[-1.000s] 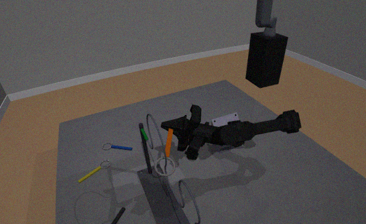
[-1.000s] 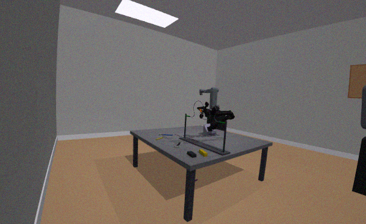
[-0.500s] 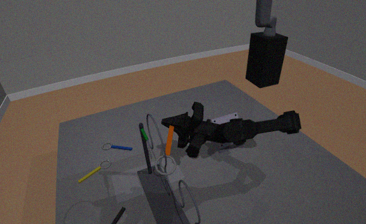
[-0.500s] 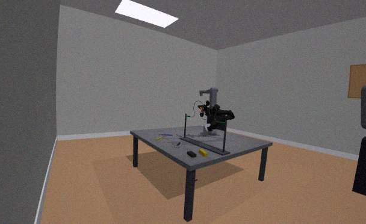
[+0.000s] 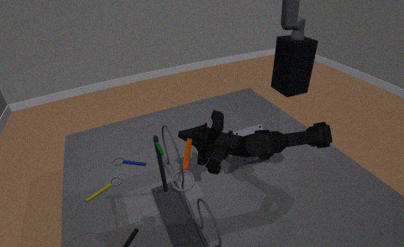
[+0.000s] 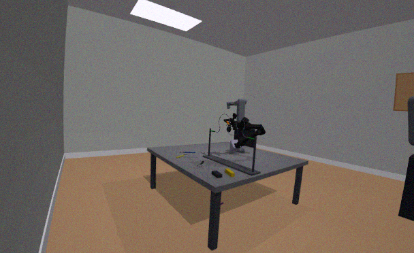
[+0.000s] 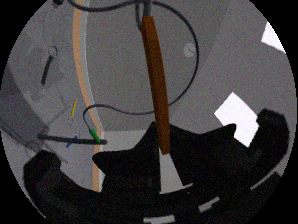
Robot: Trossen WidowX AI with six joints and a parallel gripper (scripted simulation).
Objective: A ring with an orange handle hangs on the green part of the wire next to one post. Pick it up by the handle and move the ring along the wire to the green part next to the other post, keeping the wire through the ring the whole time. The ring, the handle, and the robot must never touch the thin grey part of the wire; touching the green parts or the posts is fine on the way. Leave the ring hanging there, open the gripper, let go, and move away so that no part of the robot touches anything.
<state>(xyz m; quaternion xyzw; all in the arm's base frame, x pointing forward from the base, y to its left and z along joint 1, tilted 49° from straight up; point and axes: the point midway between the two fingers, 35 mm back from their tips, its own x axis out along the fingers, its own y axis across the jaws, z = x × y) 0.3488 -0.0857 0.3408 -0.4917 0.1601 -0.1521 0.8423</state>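
Now: gripper tip 1 cm short of the orange-handled ring, 9 cm to the right of it and 3 cm above it. Round my gripper tip: yellow-handled ring 29 cm ahead, 27 cm to the right, 39 cm below; then blue-handled ring 19 cm ahead, 40 cm to the right, 39 cm below; then yellow block 20 cm ahead, 37 cm to the left, 38 cm below.
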